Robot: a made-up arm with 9 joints. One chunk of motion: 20 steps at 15 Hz.
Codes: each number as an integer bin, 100 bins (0 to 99) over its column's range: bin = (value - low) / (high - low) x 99, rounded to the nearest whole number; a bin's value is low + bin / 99 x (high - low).
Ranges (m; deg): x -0.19..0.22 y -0.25..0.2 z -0.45..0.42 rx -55..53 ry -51..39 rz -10..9
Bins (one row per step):
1: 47 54 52 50 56 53
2: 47 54 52 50 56 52
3: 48 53 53 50 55 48
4: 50 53 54 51 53 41
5: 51 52 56 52 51 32
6: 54 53 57 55 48 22
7: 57 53 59 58 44 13
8: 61 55 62 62 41 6
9: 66 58 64 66 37 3
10: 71 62 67 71 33 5
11: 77 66 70 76 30 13
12: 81 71 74 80 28 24
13: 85 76 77 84 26 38
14: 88 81 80 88 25 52
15: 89 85 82 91 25 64
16: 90 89 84 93 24 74
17: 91 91 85 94 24 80
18: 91 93 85 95 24 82
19: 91 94 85 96 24 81
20: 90 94 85 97 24 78
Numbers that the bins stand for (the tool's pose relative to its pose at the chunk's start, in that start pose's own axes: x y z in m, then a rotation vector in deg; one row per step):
1: 0.0046 -0.0045 0.0070 -0.45 -0.09 0.17
2: 0.0046 -0.0045 0.0070 -0.45 -0.09 -0.02
3: 0.0088 -0.0091 0.0158 -0.45 -1.00 -0.79
4: 0.0171 -0.0091 0.0245 0.64 -2.82 -2.13
5: 0.0212 -0.0136 0.0421 1.73 -4.64 -3.86
6: 0.0336 -0.0091 0.0509 5.00 -7.36 -5.78
7: 0.0461 -0.0091 0.0685 8.27 -11.00 -7.51
8: 0.0626 0.0000 0.0948 12.64 -13.73 -8.85
9: 0.0833 0.0136 0.1124 17.00 -17.36 -9.42
10: 0.1040 0.0318 0.1388 22.45 -21.00 -9.04
11: 0.1289 0.0500 0.1652 27.91 -23.73 -7.51
12: 0.1455 0.0727 0.2003 32.27 -25.55 -5.39
13: 0.1620 0.0955 0.2267 36.64 -27.36 -2.71
14: 0.1744 0.1182 0.2530 41.00 -28.27 -0.02
15: 0.1786 0.1364 0.2706 44.27 -28.27 2.28
16: 0.1827 0.1545 0.2882 46.45 -29.18 4.20
17: 0.1869 0.1636 0.2970 47.55 -29.18 5.35
18: 0.1869 0.1727 0.2970 48.64 -29.18 5.74
19: 0.1869 0.1773 0.2970 49.73 -29.18 5.55
20: 0.1827 0.1773 0.2970 50.82 -29.18 4.97

